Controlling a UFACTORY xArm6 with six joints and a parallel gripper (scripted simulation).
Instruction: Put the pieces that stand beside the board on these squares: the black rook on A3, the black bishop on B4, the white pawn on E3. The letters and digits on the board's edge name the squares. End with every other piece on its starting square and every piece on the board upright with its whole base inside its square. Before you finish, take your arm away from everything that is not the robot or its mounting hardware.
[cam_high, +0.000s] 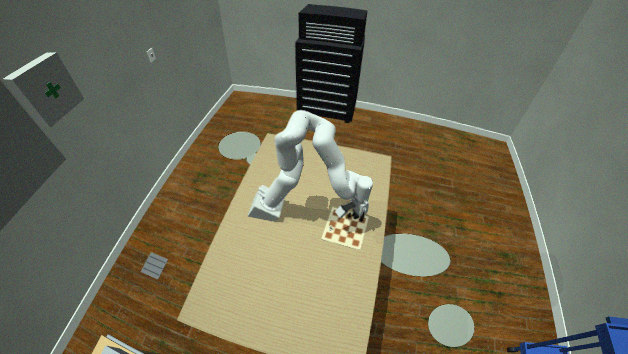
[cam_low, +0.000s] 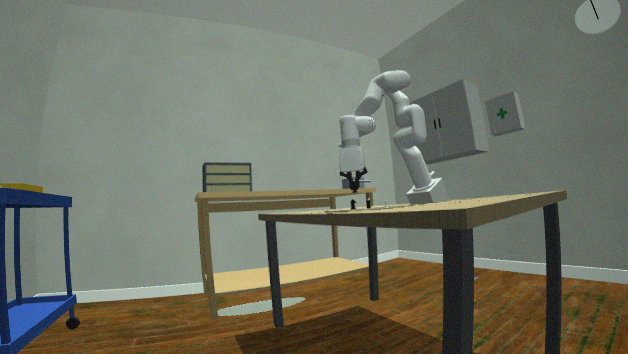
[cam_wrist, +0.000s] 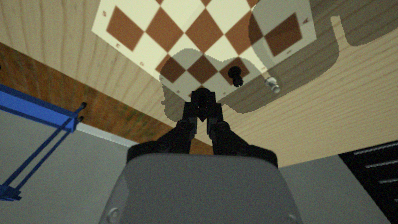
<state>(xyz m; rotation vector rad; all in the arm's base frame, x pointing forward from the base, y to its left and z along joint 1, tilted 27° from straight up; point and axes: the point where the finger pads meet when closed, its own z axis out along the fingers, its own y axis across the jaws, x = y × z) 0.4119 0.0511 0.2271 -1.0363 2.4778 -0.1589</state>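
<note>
My hand is 8 cm above the black chess piece, 4 cm to the right of it and 4 cm past it. From my hand the other things lie so: chessboard: 10 cm below, 4 cm to the right, 3 cm behind; white pawn: 10 cm to the left, 9 cm below, 8 cm behind.
</note>
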